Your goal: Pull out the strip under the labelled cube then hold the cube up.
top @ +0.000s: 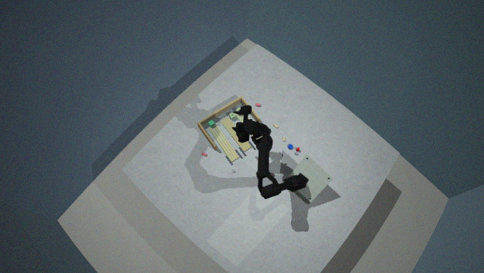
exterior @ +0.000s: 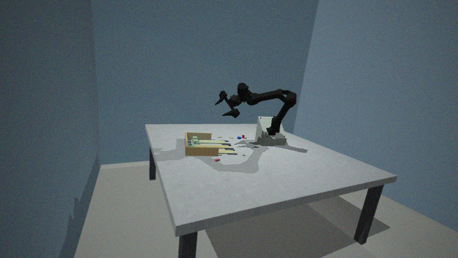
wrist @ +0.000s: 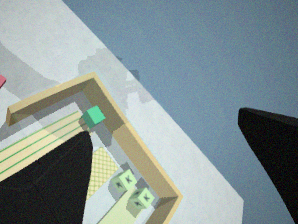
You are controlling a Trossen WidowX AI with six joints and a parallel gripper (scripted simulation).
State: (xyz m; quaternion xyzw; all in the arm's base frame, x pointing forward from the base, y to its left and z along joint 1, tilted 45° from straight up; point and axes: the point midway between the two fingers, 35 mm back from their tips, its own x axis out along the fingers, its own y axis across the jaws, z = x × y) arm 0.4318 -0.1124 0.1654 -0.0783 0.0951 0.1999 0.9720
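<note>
Now: gripper tip 29 cm past the blue piece, 25 cm above it and 20 cm to the left of it. From my gripper tip the other things lie so: red piece (33 cm behind, 25 cm below, 21 cm to the right).
</note>
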